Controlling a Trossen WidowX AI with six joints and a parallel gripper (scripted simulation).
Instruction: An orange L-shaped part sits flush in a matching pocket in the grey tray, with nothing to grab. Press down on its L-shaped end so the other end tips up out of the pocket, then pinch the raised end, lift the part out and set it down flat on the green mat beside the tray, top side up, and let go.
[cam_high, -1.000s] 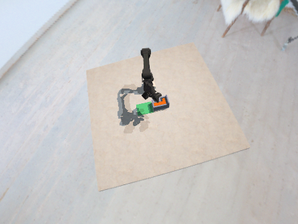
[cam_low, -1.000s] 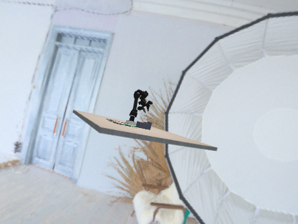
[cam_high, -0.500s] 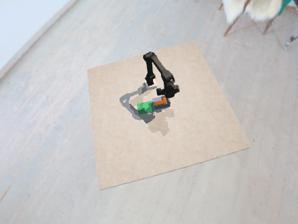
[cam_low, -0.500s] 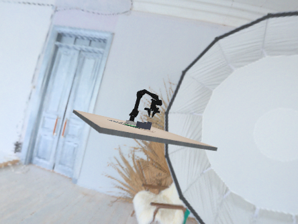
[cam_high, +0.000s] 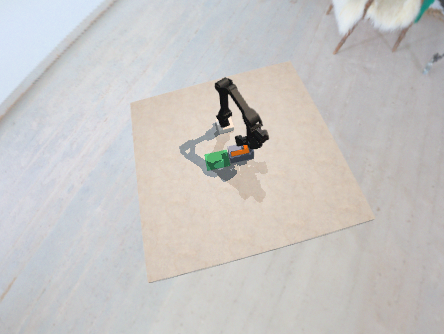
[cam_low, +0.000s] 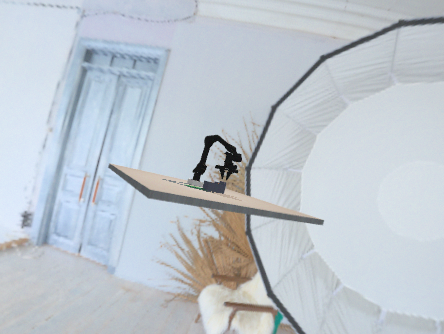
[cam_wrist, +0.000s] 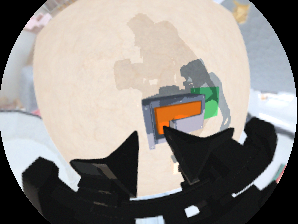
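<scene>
My gripper tip is 60 mm to the left of the orange L-shaped part, 60 mm above it and 20 mm past it. Also, from my gripper tip: green mat 220 mm to the right, 120 mm below, 40 mm behind.
</scene>
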